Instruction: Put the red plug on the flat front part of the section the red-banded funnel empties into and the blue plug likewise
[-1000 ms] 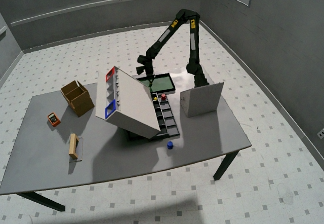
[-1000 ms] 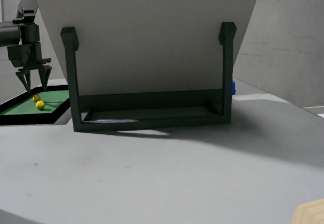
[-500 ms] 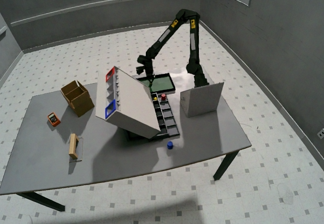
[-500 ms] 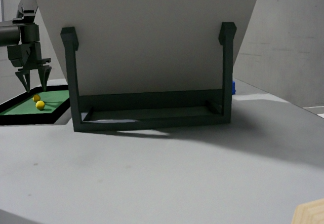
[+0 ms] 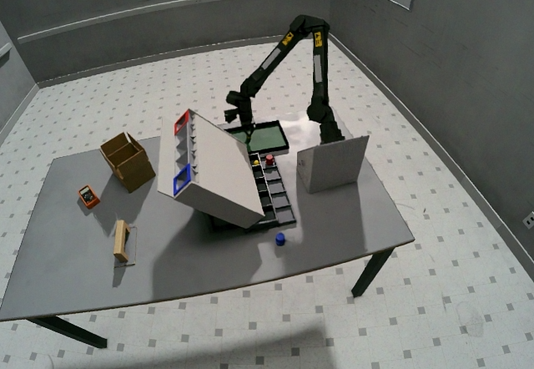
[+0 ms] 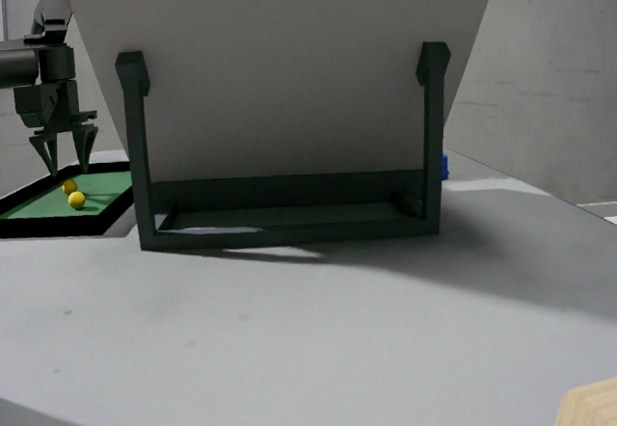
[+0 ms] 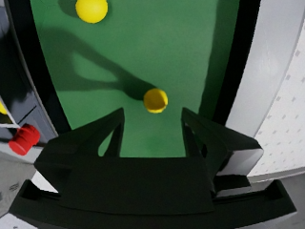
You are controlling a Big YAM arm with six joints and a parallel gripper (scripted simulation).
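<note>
The green marble tray is 4 cm below my hand, 2 cm to the left of it and 1 cm ahead of it. From my hand the other things lie so: white sloped cover: 36 cm to the left, 16 cm above, 10 cm ahead.
</note>
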